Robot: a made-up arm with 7 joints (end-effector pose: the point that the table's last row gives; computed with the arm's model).
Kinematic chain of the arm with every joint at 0, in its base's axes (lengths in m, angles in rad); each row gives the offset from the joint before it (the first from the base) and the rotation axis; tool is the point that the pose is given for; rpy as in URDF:
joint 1: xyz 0 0 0.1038 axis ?
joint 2: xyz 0 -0.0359 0.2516 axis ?
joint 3: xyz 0 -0.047 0.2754 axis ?
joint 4: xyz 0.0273 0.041 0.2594 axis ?
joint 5: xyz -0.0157 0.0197 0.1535 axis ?
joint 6: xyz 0 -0.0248 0.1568 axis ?
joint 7: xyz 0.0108 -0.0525 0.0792 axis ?
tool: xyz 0 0 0 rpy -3.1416 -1.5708 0
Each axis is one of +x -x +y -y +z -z.
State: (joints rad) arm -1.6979 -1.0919 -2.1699 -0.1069 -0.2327 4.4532 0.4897
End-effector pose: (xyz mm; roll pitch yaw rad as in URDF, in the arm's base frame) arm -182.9 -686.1 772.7 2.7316 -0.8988 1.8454
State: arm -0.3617 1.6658 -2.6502 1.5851 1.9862 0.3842 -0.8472
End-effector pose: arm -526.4 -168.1 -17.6 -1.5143 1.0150 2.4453
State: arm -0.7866 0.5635 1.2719 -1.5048 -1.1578 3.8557 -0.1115
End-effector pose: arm -424.4 5.9 733.6 -2.3941 -0.7310 0.0993
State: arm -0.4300 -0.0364 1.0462 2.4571 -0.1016 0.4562 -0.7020
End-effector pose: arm 234.3 88.2 615.5 -2.8648 0.3587 1.4411
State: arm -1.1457 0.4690 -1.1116 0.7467 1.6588 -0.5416 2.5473
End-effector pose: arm -343.4 -16.5 1154.0 -1.7412 1.4094 -2.0487
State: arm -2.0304 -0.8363 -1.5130 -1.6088 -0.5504 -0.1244 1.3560
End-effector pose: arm 98.0 -419.8 705.3 -0.0771 -0.3078 0.9600
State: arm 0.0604 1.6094 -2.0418 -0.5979 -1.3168 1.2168 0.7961
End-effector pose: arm -773.6 50.7 540.6 -1.7784 -0.9263 1.2000
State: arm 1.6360 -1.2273 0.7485 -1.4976 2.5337 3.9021 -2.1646
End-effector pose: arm 93.1 429.7 785.5 -2.2423 0.3394 0.0488
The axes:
joint 1: +z
joint 2: -y
joint 3: +z
joint 4: +y
joint 5: +z
joint 6: -y
joint 7: +x

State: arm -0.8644 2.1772 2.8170 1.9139 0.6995 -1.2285 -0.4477
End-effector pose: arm -93.8 55.5 -86.2 0.8474 0.0978 -1.7667
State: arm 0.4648 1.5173 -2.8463 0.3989 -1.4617 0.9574 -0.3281
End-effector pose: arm -719.0 -596.9 361.8 2.0849 0.1549 -1.5443
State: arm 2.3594 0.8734 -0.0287 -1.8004 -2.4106 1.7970 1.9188
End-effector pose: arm 300.2 -433.7 449.5 -2.6613 0.4694 2.9201
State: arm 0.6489 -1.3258 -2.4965 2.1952 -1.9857 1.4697 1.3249
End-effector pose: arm 515.2 -123.1 607.3 0.9605 -0.1689 -0.2626
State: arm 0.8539 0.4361 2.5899 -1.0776 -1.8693 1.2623 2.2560
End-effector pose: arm 214.2 -324.1 1010.7 0.3538 0.6975 1.0614
